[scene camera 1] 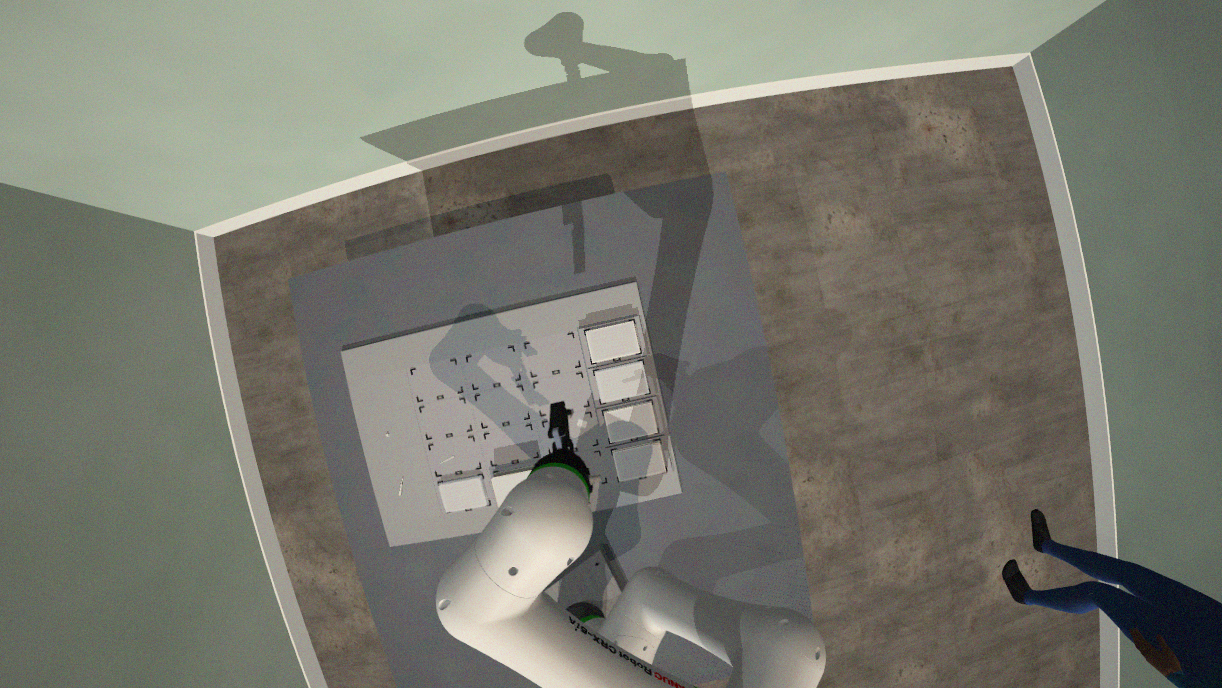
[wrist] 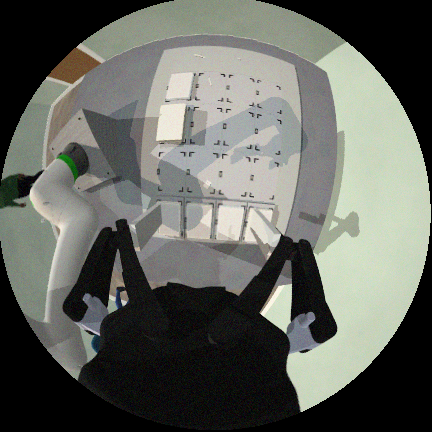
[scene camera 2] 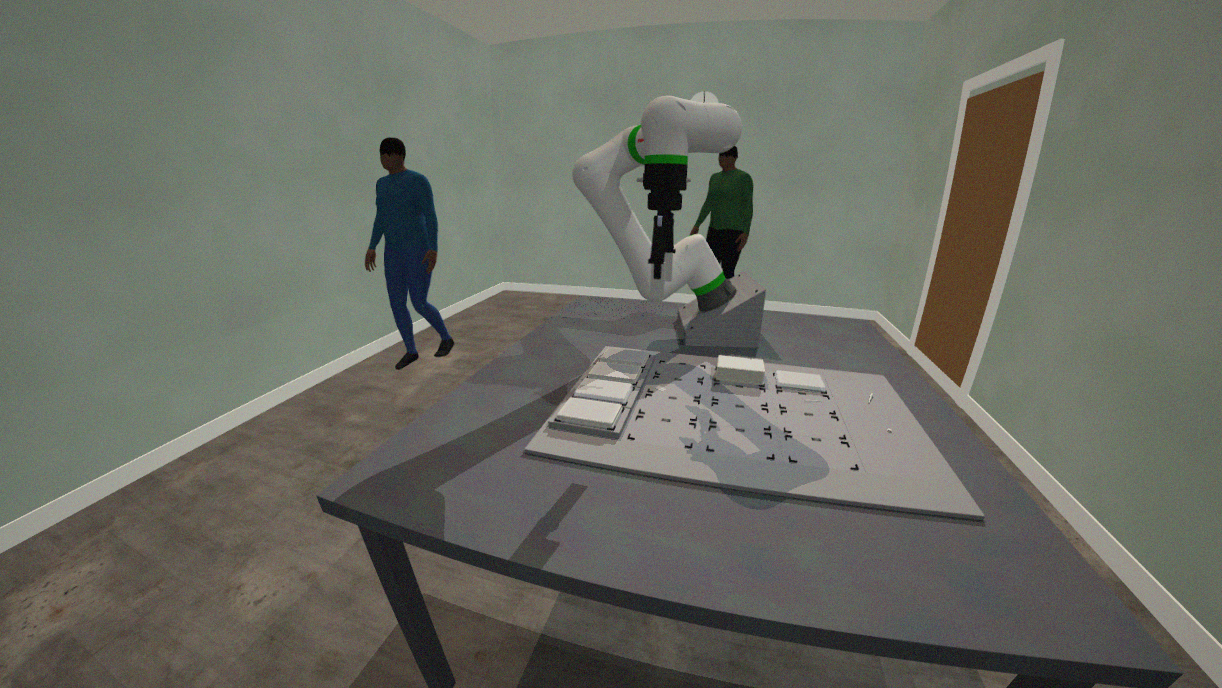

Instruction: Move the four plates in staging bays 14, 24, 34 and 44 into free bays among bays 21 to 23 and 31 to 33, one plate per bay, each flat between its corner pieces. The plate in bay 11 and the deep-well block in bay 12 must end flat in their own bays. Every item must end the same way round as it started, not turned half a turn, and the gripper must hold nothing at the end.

Labels:
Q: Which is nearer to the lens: the plate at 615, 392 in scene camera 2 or the deep-well block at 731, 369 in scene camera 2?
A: The plate.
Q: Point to a plate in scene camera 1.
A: At 467, 493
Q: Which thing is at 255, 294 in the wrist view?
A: The gripper.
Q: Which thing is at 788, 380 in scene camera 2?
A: A plate.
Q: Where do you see a plate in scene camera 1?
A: At 615, 383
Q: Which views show the deep-well block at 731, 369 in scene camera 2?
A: Scene camera 1, the wrist view and scene camera 2: all of them.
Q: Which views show the gripper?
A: Scene camera 1, the wrist view and scene camera 2: all of them.

